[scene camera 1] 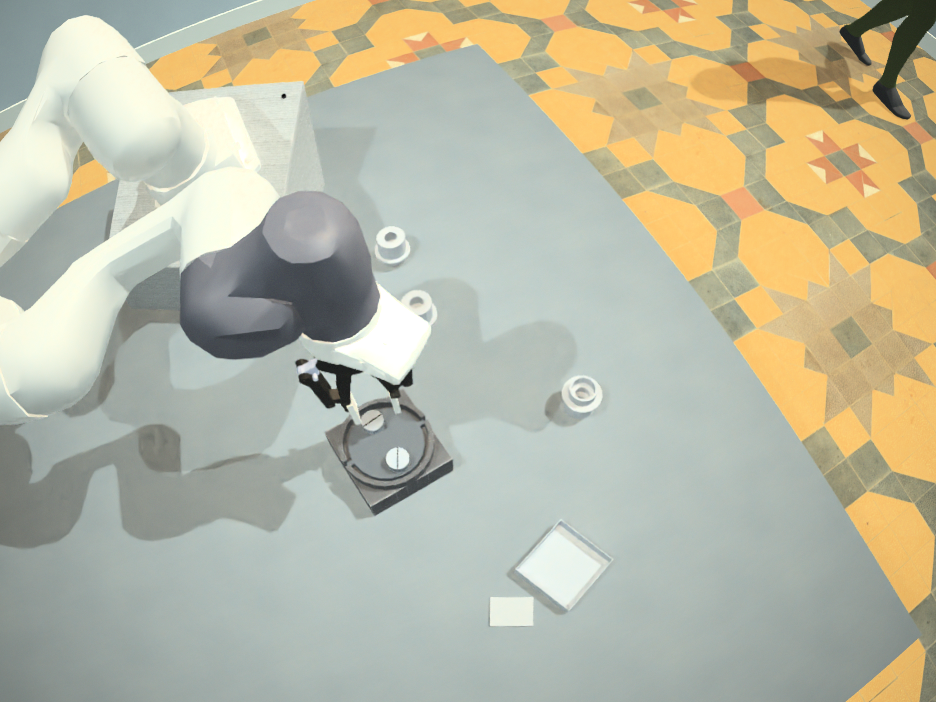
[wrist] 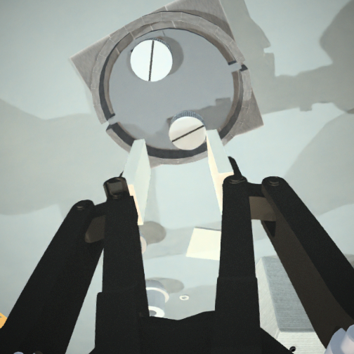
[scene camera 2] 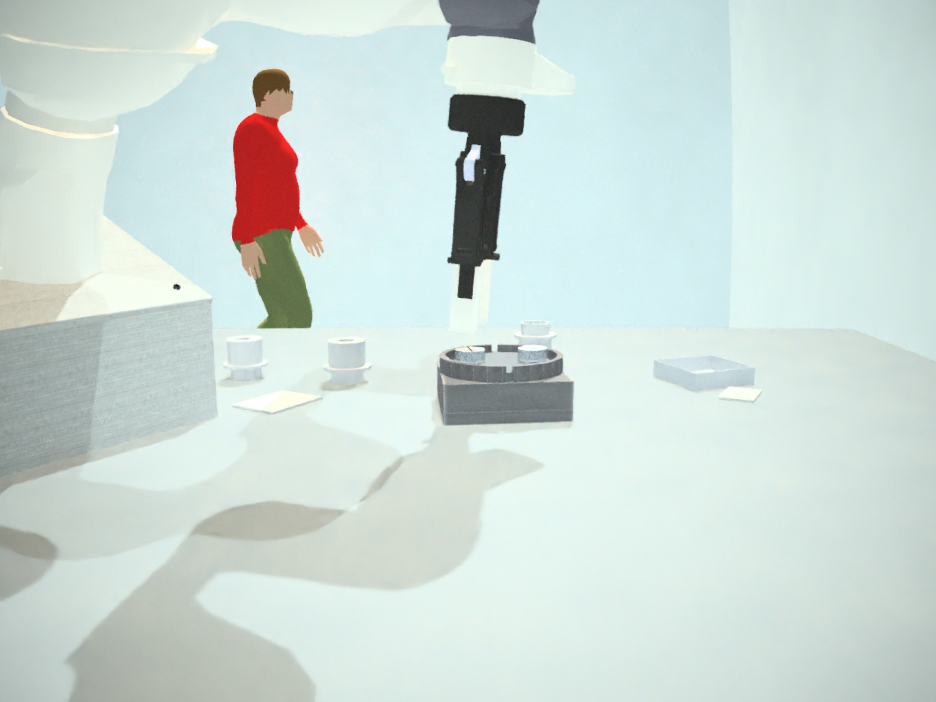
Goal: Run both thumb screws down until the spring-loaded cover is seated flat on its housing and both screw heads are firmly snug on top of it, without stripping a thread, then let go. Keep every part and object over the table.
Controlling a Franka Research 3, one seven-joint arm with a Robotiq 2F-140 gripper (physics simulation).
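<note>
The dark square housing (scene camera 1: 414,488) (scene camera 2: 506,400) (wrist: 84,61) stands on the table with a raised ring around the grey round cover (scene camera 1: 362,451) (wrist: 200,85). One slotted thumb screw (scene camera 1: 371,420) (scene camera 2: 469,354) (wrist: 188,133) is on the cover's robot side. The other screw (scene camera 1: 397,457) (scene camera 2: 532,352) (wrist: 151,60) is across from it. Both heads stand above the cover, with knurled sides showing. How flat the cover sits cannot be told. My gripper (scene camera 1: 376,414) (scene camera 2: 471,324) (wrist: 177,151) is partly open and empty. Its pale tips hang above the robot-side screw, which appears nearer one finger in the wrist view.
Three white flanged cups stand around: one (scene camera 1: 391,240), one (scene camera 1: 418,303) beneath the wrist, and one (scene camera 1: 581,392) farther right. A shallow tray (scene camera 1: 589,584) (scene camera 2: 703,375) and a pale card (scene camera 1: 511,611) (scene camera 2: 740,393) lie beyond the housing. Another card (scene camera 2: 278,401) (wrist: 204,244) lies near the robot's base block (scene camera 2: 151,385).
</note>
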